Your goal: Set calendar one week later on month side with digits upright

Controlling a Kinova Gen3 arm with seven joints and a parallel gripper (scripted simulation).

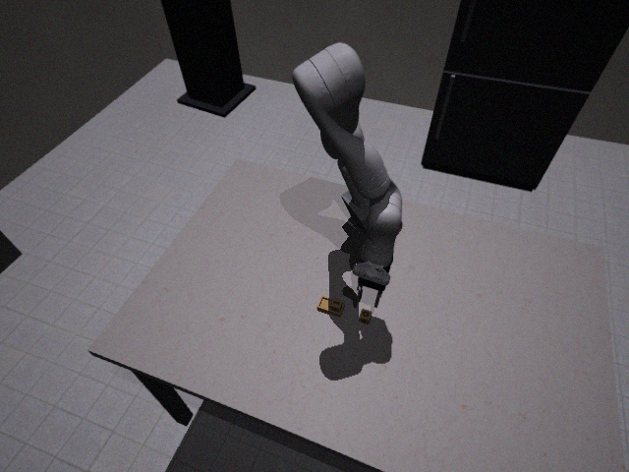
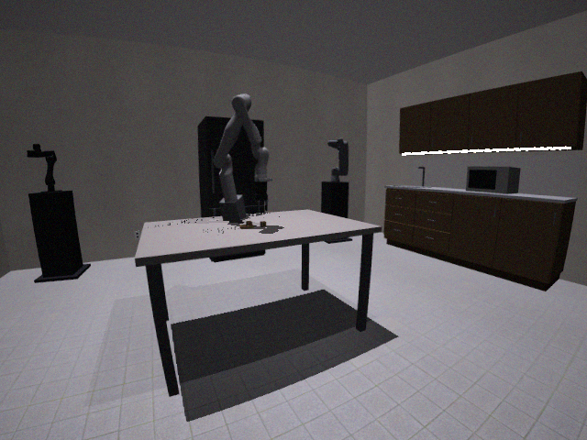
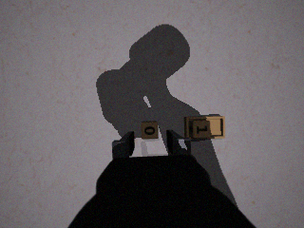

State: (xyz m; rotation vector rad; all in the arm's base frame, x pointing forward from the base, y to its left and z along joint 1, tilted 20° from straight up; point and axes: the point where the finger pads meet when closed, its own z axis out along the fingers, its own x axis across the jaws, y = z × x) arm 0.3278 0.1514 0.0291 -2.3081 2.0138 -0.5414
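The wooden cube lies 9 cm to the right of my hand, 9 cm below it and 1 cm ahead of it. Also, from my hand: wooden tray 11 cm to the right, 10 cm below, 1 cm ahead.
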